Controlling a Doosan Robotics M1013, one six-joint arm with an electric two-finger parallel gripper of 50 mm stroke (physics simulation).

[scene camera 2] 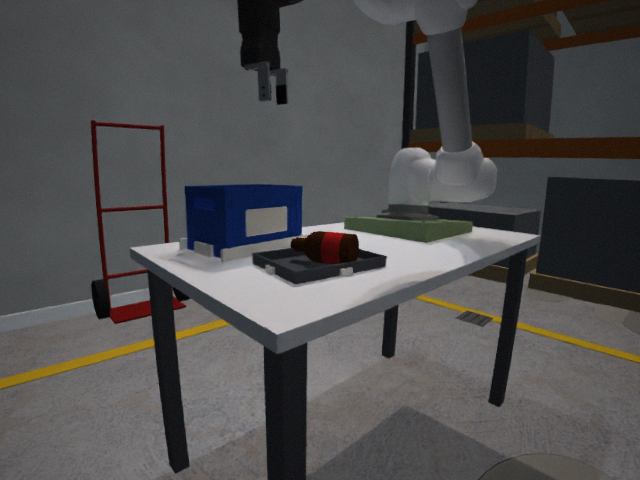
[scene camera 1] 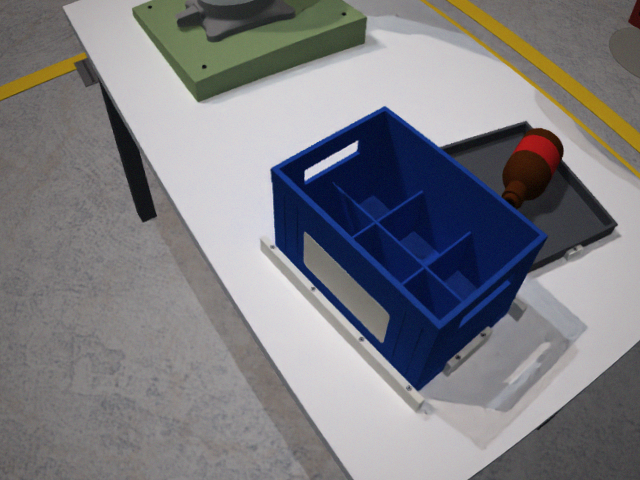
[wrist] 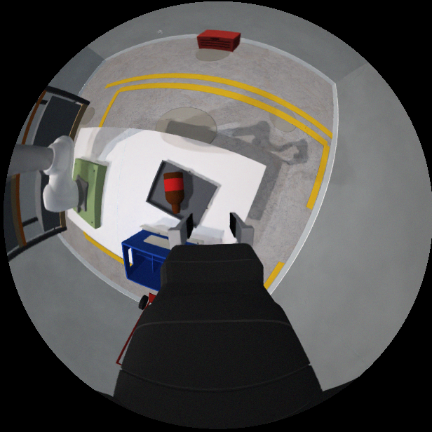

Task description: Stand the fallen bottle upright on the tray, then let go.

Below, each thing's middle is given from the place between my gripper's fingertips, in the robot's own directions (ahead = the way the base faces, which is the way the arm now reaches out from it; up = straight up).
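Labels:
Measured from the brown bottle [scene camera 1: 527, 173], my hand is 30 cm above it, 17 cm past it and 5 cm to the left of it. There is a pale rail [scene camera 1: 365, 349] as well, and counted from my hand it is 33 cm below, 7 cm behind and 43 cm to the right.

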